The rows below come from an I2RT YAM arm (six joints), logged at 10 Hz.
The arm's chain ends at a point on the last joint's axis. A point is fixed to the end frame.
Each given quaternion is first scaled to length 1.
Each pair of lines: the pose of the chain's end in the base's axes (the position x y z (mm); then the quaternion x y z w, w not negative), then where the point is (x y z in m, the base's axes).
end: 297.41, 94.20, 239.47, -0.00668, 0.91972, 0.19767, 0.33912
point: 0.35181 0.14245 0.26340
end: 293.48, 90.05, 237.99, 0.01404, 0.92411, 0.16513, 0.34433
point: 0.35084 0.13589 0.25962
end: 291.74, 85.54, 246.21, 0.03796, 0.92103, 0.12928, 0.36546
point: 0.35177 0.12798 0.26755
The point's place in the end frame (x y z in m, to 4 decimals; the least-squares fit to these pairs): -0.0510 0.0451 0.0350
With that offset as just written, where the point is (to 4 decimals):
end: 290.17, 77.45, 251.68, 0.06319, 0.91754, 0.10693, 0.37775
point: 0.3525 0.1163 0.2731
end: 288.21, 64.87, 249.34, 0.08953, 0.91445, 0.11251, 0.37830
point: 0.3523 0.1002 0.2718
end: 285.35, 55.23, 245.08, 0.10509, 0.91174, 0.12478, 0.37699
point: 0.3501 0.0885 0.2687
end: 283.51, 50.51, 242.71, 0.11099, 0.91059, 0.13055, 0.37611
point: 0.3485 0.0830 0.2667
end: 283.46, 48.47, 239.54, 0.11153, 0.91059, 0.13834, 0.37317
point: 0.3484 0.0810 0.2638
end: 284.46, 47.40, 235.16, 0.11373, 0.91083, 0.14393, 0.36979
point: 0.3495 0.0797 0.2595
